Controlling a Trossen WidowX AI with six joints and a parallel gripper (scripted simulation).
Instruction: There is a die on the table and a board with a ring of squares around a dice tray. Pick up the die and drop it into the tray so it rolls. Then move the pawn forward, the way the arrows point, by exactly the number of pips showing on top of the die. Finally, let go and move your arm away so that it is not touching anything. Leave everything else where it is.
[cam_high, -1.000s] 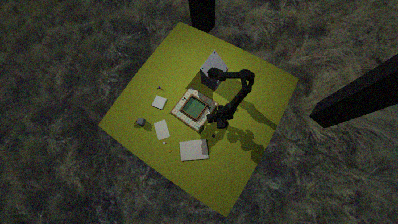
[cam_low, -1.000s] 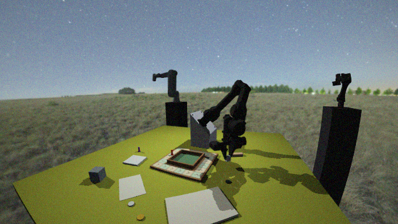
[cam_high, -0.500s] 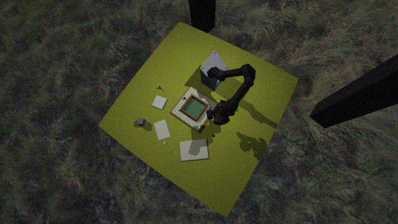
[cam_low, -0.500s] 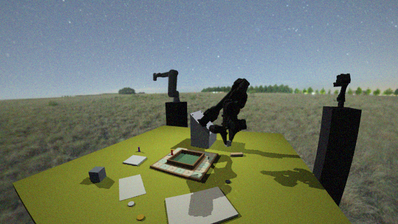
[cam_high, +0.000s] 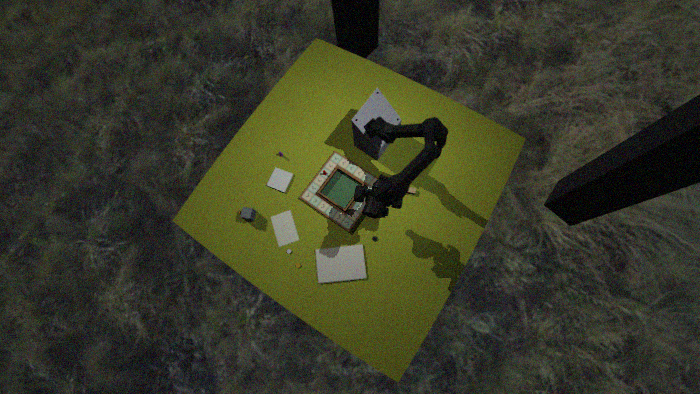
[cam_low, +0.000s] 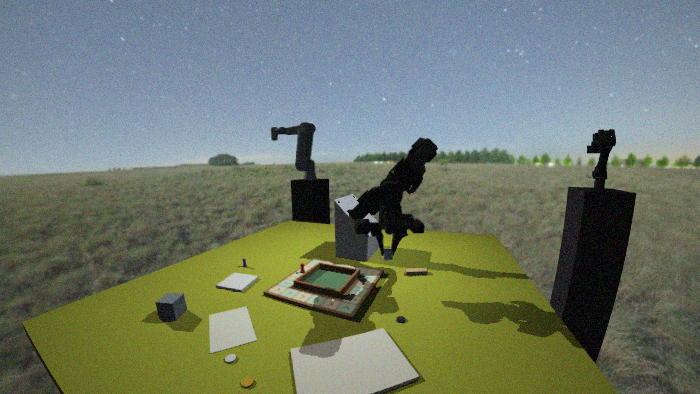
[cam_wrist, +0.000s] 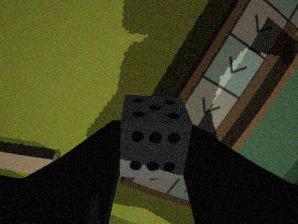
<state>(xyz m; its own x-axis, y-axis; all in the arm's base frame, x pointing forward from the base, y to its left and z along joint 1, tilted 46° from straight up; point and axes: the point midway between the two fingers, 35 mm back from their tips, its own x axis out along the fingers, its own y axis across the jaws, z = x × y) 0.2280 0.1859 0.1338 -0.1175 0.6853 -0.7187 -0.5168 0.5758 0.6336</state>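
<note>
Now: the red pawn 30 mm ahead of my gripper tip, 290 mm to the right of it and 90 mm below it. From my gripper tip the other things lie so: grey die: right at my gripper tip; then wooden block: 160 mm behind, 50 mm to the left, 110 mm below; then black disc: 110 mm ahead, 80 mm to the left, 120 mm below.
</note>
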